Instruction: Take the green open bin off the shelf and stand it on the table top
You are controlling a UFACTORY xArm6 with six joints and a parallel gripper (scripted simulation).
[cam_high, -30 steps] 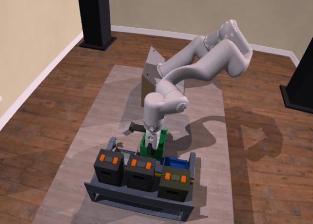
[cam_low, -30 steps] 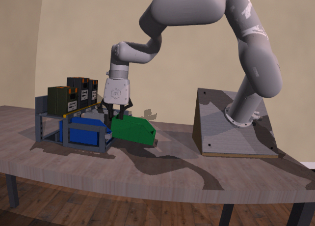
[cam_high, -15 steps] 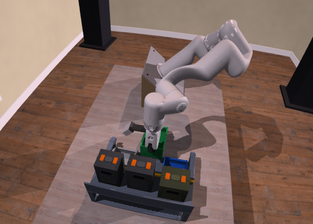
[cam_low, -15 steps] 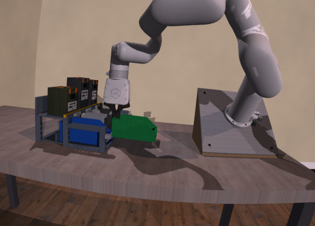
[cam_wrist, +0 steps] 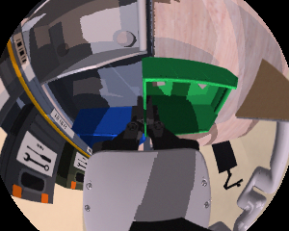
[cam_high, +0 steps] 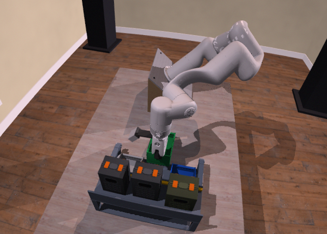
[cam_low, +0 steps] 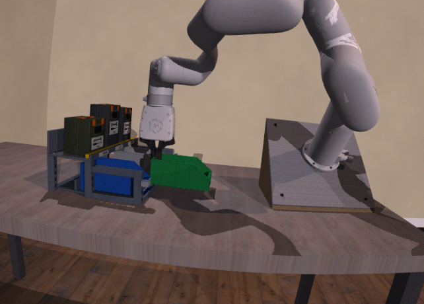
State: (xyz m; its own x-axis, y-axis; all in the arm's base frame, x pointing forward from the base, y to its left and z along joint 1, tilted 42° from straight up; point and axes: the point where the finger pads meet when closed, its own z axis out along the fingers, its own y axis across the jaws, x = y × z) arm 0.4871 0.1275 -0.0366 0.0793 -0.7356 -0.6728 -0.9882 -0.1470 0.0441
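Now: hand 80 mm past the green open bin, 10 mm to the left of it and 40 mm above it. Round my hand: grey bin 90 mm ahead, 100 mm to the right, 50 mm below; olive box 170 mm ahead, 130 mm to the left, 60 mm above; blue bin 70 mm ahead, 120 mm to the left, 50 mm below.
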